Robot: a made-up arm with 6 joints.
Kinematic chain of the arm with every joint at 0, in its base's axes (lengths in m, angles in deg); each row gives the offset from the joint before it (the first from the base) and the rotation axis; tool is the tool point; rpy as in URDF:
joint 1: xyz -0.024 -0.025 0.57 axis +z
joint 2: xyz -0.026 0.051 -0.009 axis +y
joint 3: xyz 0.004 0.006 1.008 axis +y
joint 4: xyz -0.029 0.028 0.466 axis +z
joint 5: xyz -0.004 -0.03 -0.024 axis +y
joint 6: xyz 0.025 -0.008 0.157 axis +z
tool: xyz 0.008 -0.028 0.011 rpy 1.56 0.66 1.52
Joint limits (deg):
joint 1: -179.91..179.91
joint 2: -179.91..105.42
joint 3: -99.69..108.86
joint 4: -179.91..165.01
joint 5: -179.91..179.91
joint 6: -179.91..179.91
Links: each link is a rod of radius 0.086 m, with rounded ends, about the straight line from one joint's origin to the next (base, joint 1, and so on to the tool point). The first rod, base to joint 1, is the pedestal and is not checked.
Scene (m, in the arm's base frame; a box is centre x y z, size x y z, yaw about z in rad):
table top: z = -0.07
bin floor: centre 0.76 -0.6 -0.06 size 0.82 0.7 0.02 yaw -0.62
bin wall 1: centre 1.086 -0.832 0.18 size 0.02 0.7 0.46 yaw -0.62
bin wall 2: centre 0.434 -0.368 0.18 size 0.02 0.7 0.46 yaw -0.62
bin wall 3: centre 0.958 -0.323 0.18 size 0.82 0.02 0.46 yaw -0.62
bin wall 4: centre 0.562 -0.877 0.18 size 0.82 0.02 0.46 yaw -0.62
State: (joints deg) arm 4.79 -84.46 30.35 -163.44 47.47 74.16
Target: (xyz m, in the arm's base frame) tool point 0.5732 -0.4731 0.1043
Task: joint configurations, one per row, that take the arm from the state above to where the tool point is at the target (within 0.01 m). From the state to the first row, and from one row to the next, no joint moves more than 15 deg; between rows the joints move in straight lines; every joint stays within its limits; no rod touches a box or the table.
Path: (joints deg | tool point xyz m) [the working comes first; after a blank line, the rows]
Joints at the target: -46.08 86.10 108.86 -179.91 -62.98 81.57
Straight joint move there: clear.

1: 0.55 -70.25 36.89 -164.81 38.27 74.78 | -1.4426 0.0454 1.2597
2: -3.69 -56.03 43.44 -166.19 29.06 75.40 | -1.1535 0.1395 1.6419
3: -7.93 -41.82 49.98 -167.56 19.86 76.01 | -0.7529 0.1762 1.9103
4: -12.17 -27.61 56.52 -168.93 10.65 76.63 | -0.2964 0.1418 2.0342
5: -16.41 -13.39 63.06 -170.30 1.45 77.25 | 0.1524 0.0395 2.0040
6: -20.65 0.82 69.60 -171.68 -7.75 77.87 | 0.5339 -0.1104 1.8325
7: -24.89 15.03 76.15 -173.05 -16.96 78.48 | 0.8053 -0.2768 1.5527
8: -29.13 29.25 82.69 -174.42 -26.16 79.10 | 0.9471 -0.4252 1.2109
9: -33.37 43.46 89.23 -175.79 -35.37 79.72 | 0.9642 -0.5271 0.8574
10: -37.60 57.67 95.78 -177.16 -44.57 80.34 | 0.8825 -0.5667 0.5368
11: -41.84 71.89 102.32 -178.54 -53.77 80.95 | 0.7392 -0.5443 0.2809
12: -46.08 86.10 108.86 -179.91 -62.98 81.57 | 0.5732 -0.4731 0.1043

